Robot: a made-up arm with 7 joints. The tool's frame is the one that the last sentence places.
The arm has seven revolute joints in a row. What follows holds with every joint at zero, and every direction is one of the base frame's. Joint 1 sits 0.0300 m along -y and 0.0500 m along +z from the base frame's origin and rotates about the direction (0, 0.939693, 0.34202). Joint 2 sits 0.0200 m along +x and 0.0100 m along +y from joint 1 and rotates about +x. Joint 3 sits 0.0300 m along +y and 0.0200 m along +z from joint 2 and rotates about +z. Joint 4 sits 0.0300 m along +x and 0.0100 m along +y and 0.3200 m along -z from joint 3 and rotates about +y. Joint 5 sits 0.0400 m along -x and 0.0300 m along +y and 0.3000 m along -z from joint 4 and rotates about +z. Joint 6 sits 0.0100 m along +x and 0.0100 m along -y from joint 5 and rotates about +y. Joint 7 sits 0.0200 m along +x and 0.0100 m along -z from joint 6 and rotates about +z. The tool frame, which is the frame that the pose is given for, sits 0.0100 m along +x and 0.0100 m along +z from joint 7; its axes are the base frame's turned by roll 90.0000, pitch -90.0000 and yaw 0.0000 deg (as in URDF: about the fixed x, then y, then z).
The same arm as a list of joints. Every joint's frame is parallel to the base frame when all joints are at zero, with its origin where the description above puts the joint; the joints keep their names.
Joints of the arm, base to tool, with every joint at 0 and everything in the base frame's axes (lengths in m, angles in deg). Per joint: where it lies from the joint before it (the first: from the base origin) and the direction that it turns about. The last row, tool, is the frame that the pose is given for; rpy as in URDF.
joint 1: axis 0 0.9397 0.342 origin 0 -0.03 0.05
joint 2: axis +x origin 0.02 0.01 0
joint 3: axis +z origin 0 0.03 0.02
joint 4: axis +y origin 0.03 0.01 -0.32
joint 5: axis +z origin -0.04 0.03 -0.3
joint 6: axis +y origin 0.01 -0.01 0
joint 7: axis +z origin 0.02 0 -0.01
tool: origin 0.01 0 0.01 rpy 90 -90 0

